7 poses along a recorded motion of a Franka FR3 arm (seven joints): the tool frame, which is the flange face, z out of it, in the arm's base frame.
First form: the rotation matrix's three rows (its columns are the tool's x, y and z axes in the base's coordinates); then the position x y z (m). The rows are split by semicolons.
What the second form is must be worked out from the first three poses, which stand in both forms.
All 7 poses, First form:
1: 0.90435 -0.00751 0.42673; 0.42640 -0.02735 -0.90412; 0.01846 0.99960 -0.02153; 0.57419 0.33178 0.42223
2: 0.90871 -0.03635 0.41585; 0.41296 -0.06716 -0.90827; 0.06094 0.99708 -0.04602; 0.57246 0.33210 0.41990
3: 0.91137 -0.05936 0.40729; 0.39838 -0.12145 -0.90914; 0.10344 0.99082 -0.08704; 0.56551 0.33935 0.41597
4: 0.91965 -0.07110 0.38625; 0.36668 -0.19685 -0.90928; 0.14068 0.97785 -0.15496; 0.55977 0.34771 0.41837
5: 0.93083 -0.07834 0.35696; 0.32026 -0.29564 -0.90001; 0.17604 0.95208 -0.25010; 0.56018 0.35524 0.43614
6: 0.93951 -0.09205 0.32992; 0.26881 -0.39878 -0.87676; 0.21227 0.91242 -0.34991; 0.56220 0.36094 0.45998
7: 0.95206 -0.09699 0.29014; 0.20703 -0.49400 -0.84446; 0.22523 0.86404 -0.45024; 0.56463 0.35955 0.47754
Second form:
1: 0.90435 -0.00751 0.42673; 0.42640 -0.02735 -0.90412; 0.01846 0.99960 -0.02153; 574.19 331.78 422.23
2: 0.90871 -0.03635 0.41585; 0.41296 -0.06716 -0.90827; 0.06094 0.99708 -0.04602; 572.46 332.10 419.90
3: 0.91137 -0.05936 0.40729; 0.39838 -0.12145 -0.90914; 0.10344 0.99082 -0.08704; 565.51 339.35 415.97
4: 0.91965 -0.07110 0.38625; 0.36668 -0.19685 -0.90928; 0.14068 0.97785 -0.15496; 559.77 347.71 418.37
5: 0.93083 -0.07834 0.35696; 0.32026 -0.29564 -0.90001; 0.17604 0.95208 -0.25010; 560.18 355.24 436.14
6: 0.93951 -0.09205 0.32992; 0.26881 -0.39878 -0.87676; 0.21227 0.91242 -0.34991; 562.20 360.94 459.98
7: 0.95206 -0.09699 0.29014; 0.20703 -0.49400 -0.84446; 0.22523 0.86404 -0.45024; 564.63 359.55 477.54
